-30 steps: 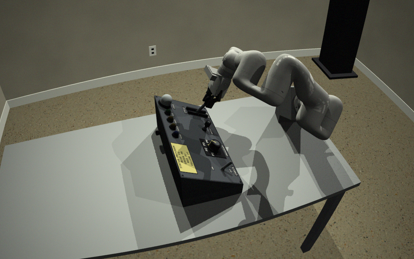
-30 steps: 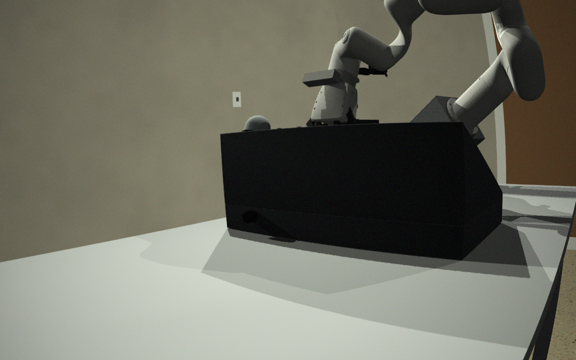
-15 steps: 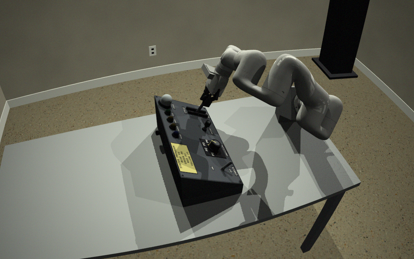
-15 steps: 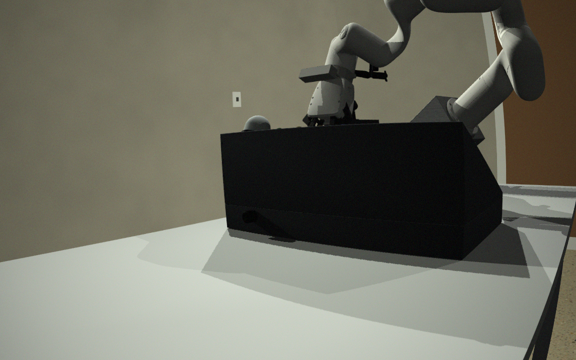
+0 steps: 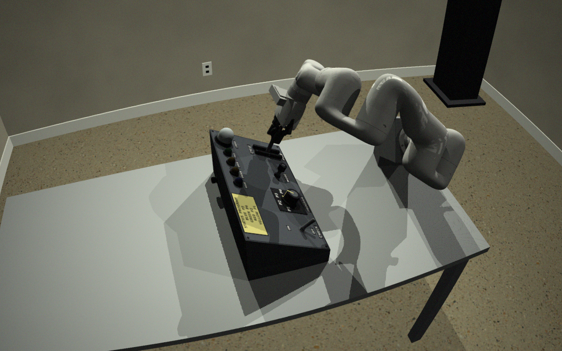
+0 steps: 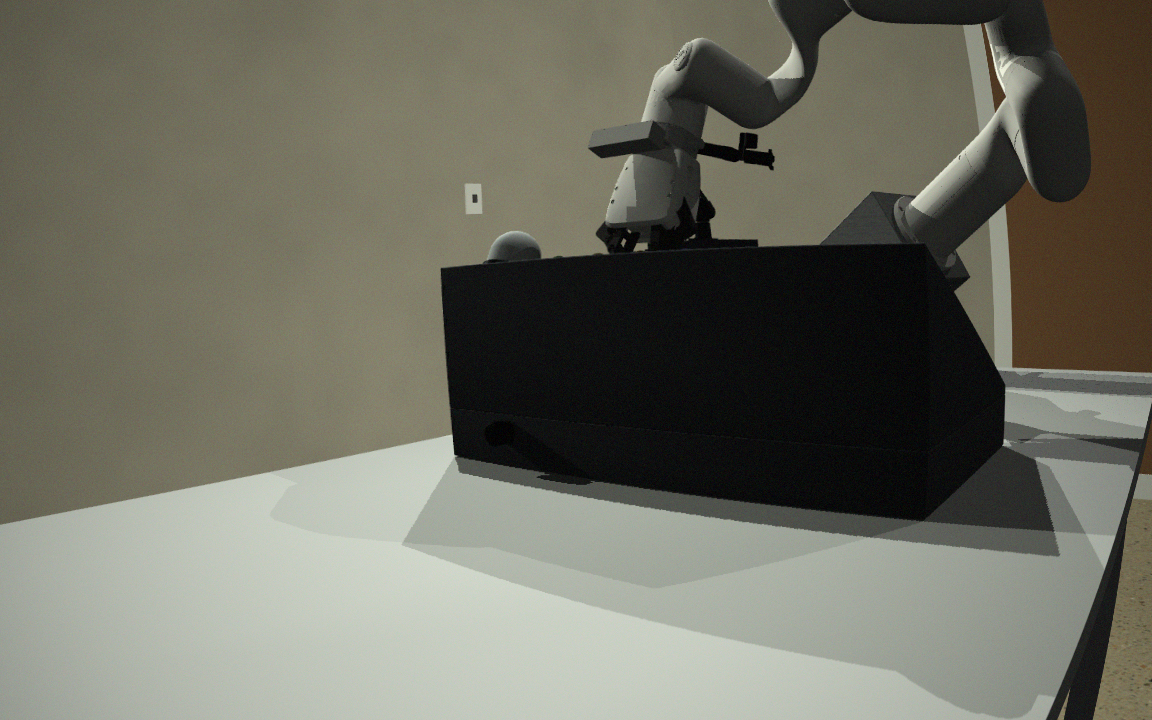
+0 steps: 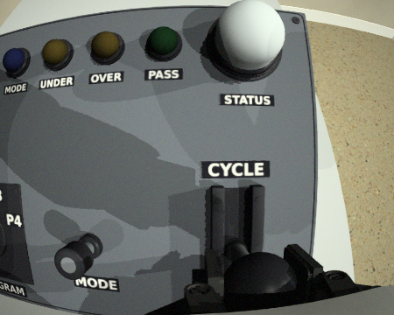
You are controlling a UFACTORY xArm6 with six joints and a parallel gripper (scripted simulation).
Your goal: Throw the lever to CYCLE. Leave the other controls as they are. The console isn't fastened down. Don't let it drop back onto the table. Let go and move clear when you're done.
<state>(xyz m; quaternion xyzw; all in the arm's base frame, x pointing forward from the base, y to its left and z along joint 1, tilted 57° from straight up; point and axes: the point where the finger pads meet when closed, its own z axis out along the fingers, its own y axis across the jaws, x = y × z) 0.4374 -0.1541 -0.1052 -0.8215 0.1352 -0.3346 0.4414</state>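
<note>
The mode button is 10 mm ahead of my hand, 120 mm to the left of it and 50 mm below it. From my hand the other things lie so: check toggle: 10 mm behind, 360 mm to the left, 60 mm below; dark console: 50 mm ahead, 180 mm to the left, 70 mm below; program dial: 10 mm ahead, 240 mm to the left, 50 mm below.
</note>
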